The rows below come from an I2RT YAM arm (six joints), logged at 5 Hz.
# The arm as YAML. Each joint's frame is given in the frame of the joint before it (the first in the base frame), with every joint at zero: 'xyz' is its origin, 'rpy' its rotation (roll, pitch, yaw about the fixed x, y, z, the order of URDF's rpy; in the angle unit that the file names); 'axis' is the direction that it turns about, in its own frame. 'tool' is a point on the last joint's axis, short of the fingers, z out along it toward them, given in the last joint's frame.
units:
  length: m
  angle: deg
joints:
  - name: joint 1
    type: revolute
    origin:
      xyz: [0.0, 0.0, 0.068]
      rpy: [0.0, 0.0, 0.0]
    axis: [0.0, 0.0, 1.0]
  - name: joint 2
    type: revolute
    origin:
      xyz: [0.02, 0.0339, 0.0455]
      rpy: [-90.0, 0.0, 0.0]
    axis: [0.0, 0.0, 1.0]
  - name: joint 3
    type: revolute
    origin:
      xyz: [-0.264, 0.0, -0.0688]
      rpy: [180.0, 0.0, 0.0]
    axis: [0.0, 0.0, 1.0]
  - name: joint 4
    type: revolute
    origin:
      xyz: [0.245, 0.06, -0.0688]
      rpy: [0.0, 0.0, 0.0]
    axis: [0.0, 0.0, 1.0]
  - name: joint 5
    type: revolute
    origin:
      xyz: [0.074, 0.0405, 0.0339]
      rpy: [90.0, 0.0, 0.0]
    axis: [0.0, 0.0, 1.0]
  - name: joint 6
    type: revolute
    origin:
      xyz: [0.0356, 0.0, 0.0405]
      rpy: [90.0, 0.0, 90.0]
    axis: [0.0, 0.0, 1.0]
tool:
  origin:
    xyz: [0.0, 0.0, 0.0]
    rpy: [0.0, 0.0, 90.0]
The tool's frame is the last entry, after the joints.
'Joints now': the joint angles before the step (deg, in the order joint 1, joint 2, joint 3, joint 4, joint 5, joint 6). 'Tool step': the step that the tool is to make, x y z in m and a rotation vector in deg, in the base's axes. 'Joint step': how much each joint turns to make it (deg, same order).
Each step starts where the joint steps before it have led.
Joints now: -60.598, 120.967, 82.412, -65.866, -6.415, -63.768
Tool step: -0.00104, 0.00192, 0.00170, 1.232, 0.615, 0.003
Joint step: -0.001, -0.022, 0.218, -1.617, -0.066, -0.022
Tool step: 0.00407, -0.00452, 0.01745, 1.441, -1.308, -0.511
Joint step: 0.023, 0.000, 4.173, -4.787, -1.923, 0.000
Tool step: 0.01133, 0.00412, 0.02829, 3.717, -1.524, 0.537
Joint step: 1.552, -0.350, 5.770, -8.566, -3.344, 0.001
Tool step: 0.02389, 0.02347, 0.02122, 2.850, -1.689, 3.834
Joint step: 4.917, -1.703, 2.015, -5.161, -3.169, 0.021
